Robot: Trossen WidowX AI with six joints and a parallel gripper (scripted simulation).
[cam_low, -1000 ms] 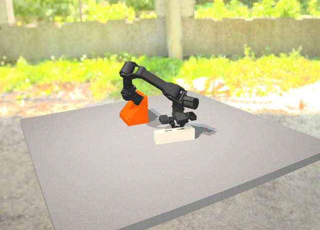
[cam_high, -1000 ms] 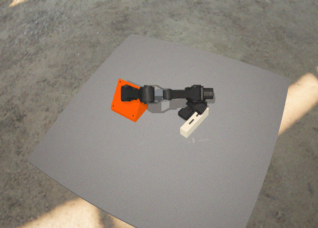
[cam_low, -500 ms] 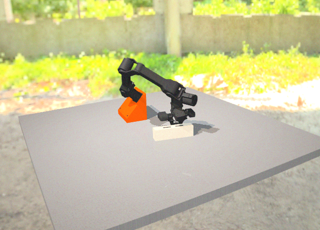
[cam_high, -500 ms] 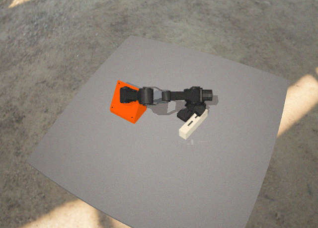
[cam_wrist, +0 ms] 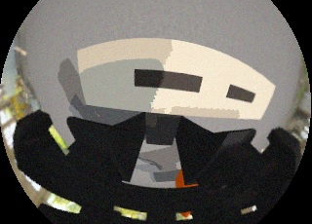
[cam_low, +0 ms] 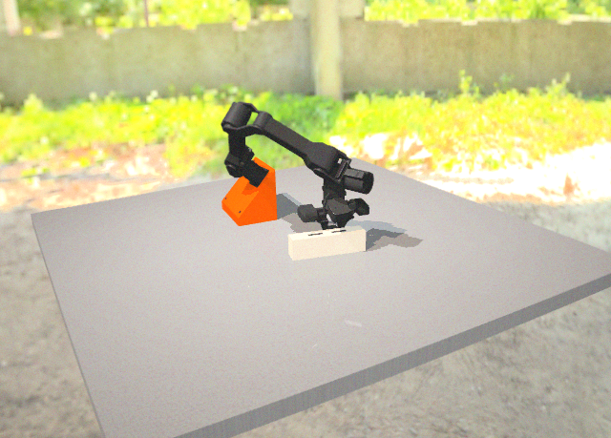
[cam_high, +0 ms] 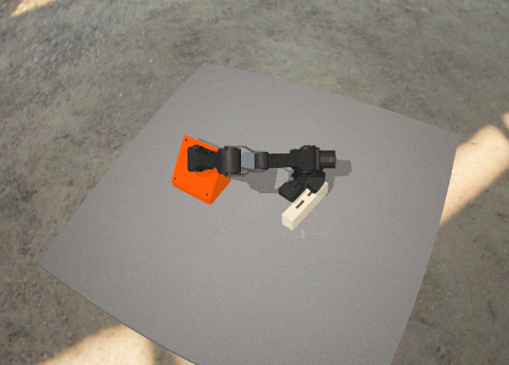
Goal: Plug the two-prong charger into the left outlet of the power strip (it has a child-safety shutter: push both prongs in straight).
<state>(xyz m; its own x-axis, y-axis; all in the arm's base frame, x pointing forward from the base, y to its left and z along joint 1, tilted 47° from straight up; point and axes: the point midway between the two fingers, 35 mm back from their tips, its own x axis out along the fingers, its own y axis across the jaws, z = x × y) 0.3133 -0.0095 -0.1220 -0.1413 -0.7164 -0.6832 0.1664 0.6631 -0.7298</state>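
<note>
My gripper tip is 2 cm short of the grey charger and 1 cm below it.
</note>
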